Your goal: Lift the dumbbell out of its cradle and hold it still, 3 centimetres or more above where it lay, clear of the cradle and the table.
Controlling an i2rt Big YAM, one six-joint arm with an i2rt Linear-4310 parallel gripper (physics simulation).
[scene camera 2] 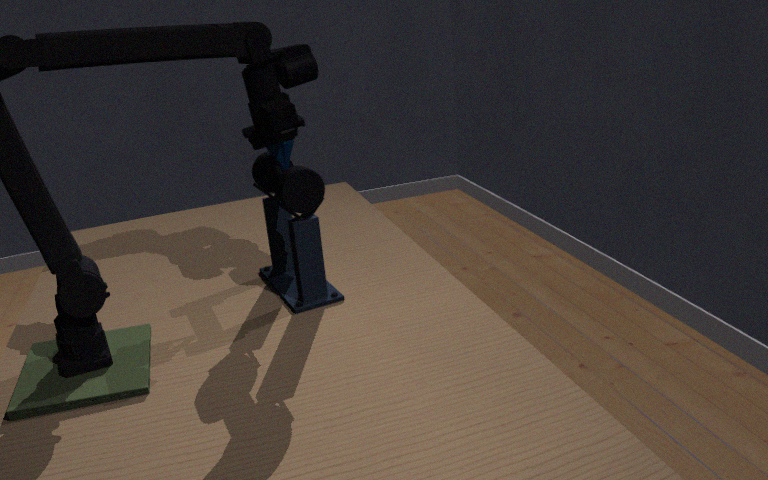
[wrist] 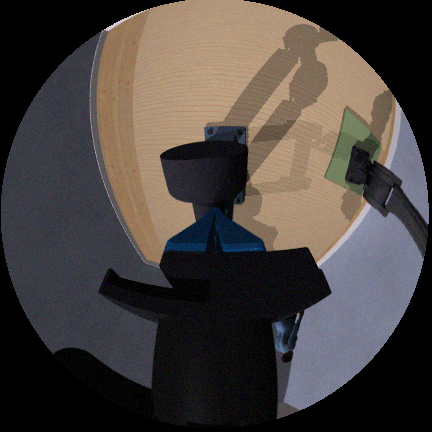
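Seen in the pictures: gripper, fingertip midpoint: (scene camera 2: 286, 174) (wrist: 214, 212); arm's base, origin of the base link: (scene camera 2: 85, 356) (wrist: 356, 164).
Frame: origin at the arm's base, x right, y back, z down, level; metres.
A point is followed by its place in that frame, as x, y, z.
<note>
The dark dumbbell (scene camera 2: 303, 191) @[0.046, -0.432, -0.210] (wrist: 205, 172) @[0.035, -0.424, -0.248] lies across the top of the cradle, with its two round heads showing in the scene view. In the wrist view its near head hides much of the cradle. The blue-grey cradle (scene camera 2: 309, 254) @[0.036, -0.432, -0.086] (wrist: 225, 134) @[0.037, -0.428, -0.025] stands upright on the table, with two posts on a bolted base plate. My gripper (scene camera 2: 284, 164) @[-0.015, -0.426, -0.230] (wrist: 214, 212) @[-0.015, -0.426, -0.230] points down from above, its blue fingers shut together with nothing between them. The fingertips are at the dumbbell's handle, between the heads; whether they touch it is hidden.
The arm's base stands on a green plate (scene camera 2: 130, 362) @[0.066, -0.071, 0.002] (wrist: 338, 162) @[-0.010, -0.089, 0.003] on the wooden table (scene camera 2: 453, 367) @[0.371, -0.509, 0.014] (wrist: 190, 65) @[0.242, -0.495, 0.014]. Shadows of the arm and cradle fall on the table. A partly hidden person in blue (wrist: 286, 334) shows low in the wrist view. Walls stand beyond the floor.
</note>
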